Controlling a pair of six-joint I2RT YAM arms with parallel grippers.
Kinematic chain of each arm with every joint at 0, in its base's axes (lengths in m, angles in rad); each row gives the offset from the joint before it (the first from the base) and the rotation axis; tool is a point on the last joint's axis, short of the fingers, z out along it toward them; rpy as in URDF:
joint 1: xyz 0 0 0.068 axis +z
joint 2: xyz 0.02 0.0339 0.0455 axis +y
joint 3: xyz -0.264 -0.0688 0 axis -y
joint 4: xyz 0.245 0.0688 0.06 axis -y
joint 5: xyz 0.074 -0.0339 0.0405 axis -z
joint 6: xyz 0.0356 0 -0.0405 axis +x
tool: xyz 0 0 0 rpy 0 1.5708 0
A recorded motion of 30 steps. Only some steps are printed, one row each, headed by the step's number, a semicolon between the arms.
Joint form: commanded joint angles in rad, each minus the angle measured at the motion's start. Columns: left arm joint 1, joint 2, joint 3, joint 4, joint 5, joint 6; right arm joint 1, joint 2, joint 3, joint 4, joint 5, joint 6.
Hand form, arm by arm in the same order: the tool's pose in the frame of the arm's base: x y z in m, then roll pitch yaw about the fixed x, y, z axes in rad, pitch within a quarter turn. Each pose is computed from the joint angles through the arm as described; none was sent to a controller.
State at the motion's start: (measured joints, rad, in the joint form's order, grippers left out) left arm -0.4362 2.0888 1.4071 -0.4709 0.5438 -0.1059; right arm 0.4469 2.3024 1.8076 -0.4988 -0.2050 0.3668
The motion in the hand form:
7: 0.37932 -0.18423 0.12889 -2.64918 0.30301 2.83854; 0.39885 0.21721 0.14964 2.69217 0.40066 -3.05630
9: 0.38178 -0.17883 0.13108 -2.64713 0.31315 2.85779; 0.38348 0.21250 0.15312 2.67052 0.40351 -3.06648
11: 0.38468 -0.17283 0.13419 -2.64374 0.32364 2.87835; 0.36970 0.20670 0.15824 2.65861 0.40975 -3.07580
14: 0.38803 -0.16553 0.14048 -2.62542 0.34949 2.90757; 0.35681 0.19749 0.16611 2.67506 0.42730 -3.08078
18: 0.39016 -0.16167 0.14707 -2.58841 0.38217 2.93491; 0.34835 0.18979 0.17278 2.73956 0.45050 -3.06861
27: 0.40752 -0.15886 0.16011 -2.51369 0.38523 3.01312; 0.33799 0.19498 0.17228 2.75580 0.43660 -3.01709
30: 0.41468 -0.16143 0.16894 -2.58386 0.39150 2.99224; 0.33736 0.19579 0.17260 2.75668 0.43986 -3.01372
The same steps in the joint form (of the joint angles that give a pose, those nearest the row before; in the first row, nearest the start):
7: 0.0213 0.0305 0.0180 -0.0483 -0.0877 -0.0131; 0.0308 -0.1546 -0.2730 0.0755 -0.0653 0.0073
9: 0.0353 0.0230 0.0136 -0.0389 -0.0886 -0.0182; 0.0366 -0.2190 -0.3640 0.1168 -0.0763 0.0232
11: 0.0511 0.0148 0.0120 -0.0327 -0.0882 -0.0228; 0.0394 -0.2815 -0.4408 0.1442 -0.0787 0.0338
14: 0.0710 -0.0030 0.0050 -0.0114 -0.0766 -0.0322; 0.0360 -0.3508 -0.5093 0.1521 -0.0566 0.0295
18: 0.0833 -0.0223 -0.0067 0.0255 -0.0505 -0.0482; 0.0340 -0.3991 -0.5444 0.1312 0.0034 0.0063
27: 0.1064 0.0018 0.0739 0.0156 -0.0031 -0.1120; 0.0577 -0.4155 -0.5633 0.1107 -0.0005 -0.0162
30: 0.1018 0.0203 0.1478 -0.0584 -0.0651 -0.0869; 0.0605 -0.4171 -0.5647 0.1130 0.0010 -0.0175

